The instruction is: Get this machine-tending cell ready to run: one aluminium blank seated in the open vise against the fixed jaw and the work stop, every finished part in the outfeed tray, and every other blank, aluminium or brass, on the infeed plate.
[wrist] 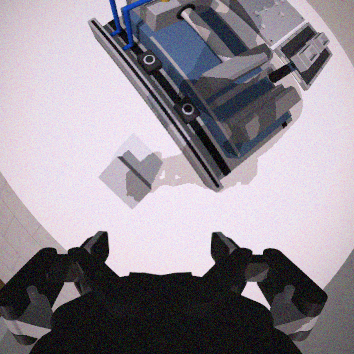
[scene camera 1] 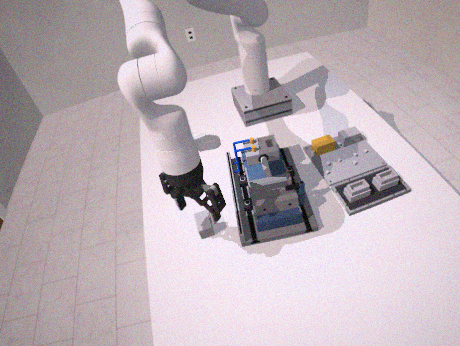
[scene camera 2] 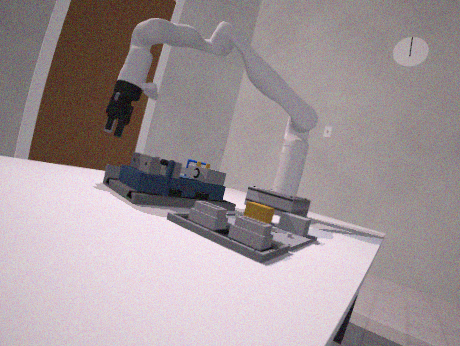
The gripper (scene camera 1: 199,214) is open and holds nothing. Further things: an infeed plate (scene camera 1: 341,171), an outfeed tray (scene camera 2: 220,237) and a vise screw (wrist: 211,38).
The gripper is seen too in the wrist view (wrist: 159,243) and in scene camera 2 (scene camera 2: 112,134). The outfeed tray is seen too in the wrist view (wrist: 289,47) and in scene camera 1 (scene camera 1: 373,200).
